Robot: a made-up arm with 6 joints.
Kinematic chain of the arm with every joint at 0, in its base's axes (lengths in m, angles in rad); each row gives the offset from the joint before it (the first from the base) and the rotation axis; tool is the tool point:
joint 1: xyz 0 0 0.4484 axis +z
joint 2: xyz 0 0 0 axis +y
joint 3: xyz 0 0 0.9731 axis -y
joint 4: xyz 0 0 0 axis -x
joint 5: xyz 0.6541 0 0 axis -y
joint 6: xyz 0 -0.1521 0 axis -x
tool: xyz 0 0 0
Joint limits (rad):
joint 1: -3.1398..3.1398
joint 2: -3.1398..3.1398
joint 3: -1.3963..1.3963
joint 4: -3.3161..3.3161
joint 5: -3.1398..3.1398
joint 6: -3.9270..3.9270
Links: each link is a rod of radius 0.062 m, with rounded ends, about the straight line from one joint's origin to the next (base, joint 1, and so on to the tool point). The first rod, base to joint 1, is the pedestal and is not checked.
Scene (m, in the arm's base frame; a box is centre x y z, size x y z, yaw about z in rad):
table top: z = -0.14
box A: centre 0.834 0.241 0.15 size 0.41 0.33 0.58 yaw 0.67
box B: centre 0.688 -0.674 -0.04 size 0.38 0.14 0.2 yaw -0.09
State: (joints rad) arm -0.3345 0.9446 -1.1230 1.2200 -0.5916 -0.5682
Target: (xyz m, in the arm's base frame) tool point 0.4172 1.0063 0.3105
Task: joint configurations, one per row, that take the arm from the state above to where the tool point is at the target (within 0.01 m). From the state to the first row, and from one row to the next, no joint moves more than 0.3 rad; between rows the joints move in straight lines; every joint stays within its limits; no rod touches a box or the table.
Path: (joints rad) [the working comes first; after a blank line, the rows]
Joints at the target: 1.1944 1.0472 -0.3745 1.4513 -0.5916 -0.5682
Straight joint move there: touches box A.

1: -0.1703 0.8247 -1.1124 1.4027 -0.7023 -0.3412
2: -0.0060 0.7048 -1.1017 1.5853 -0.8129 -0.1141
3: 0.1582 0.5850 -1.0911 1.7680 -0.9236 0.1129
4: 0.3224 0.4651 -1.0805 1.9506 -1.0342 0.3399
5: 0.5404 0.6106 -0.9040 1.8258 -0.9236 0.1129
6: 0.7584 0.7562 -0.7275 1.7010 -0.8129 -0.1141
7: 0.9764 0.9017 -0.5510 1.5762 -0.7023 -0.3412
8: 1.1944 1.0472 -0.3745 1.4513 -0.5916 -0.5682

